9 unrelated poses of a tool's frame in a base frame.
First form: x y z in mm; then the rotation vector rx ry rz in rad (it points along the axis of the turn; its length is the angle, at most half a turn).
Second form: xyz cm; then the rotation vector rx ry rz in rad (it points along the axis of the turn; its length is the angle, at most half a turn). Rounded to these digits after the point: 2 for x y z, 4 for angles.
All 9 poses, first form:
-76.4, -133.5, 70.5, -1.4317, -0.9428, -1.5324
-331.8, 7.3, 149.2, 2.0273, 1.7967, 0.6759
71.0, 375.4, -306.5, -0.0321, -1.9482, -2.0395
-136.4, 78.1, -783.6, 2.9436, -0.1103, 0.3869
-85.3, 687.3, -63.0, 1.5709, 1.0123, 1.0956
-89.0, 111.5, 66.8, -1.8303, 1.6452, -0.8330
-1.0, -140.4, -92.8, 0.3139, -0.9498, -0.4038
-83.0, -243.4, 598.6, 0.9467, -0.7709, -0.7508
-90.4, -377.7, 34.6, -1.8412, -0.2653, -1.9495
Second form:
-7.64, -13.35, 7.05, -1.4317, -0.9428, -1.5324
-33.18, 0.73, 14.92, 2.0273, 1.7967, 0.6759
7.10, 37.54, -30.65, -0.0321, -1.9482, -2.0395
-13.64, 7.81, -78.36, 2.9436, -0.1103, 0.3869
-8.53, 68.73, -6.30, 1.5709, 1.0123, 1.0956
-8.90, 11.15, 6.68, -1.8303, 1.6452, -0.8330
-0.10, -14.04, -9.28, 0.3139, -0.9498, -0.4038
-8.30, -24.34, 59.86, 0.9467, -0.7709, -0.7508
-9.04, -37.77, 3.46, -1.8412, -0.2653, -1.9495

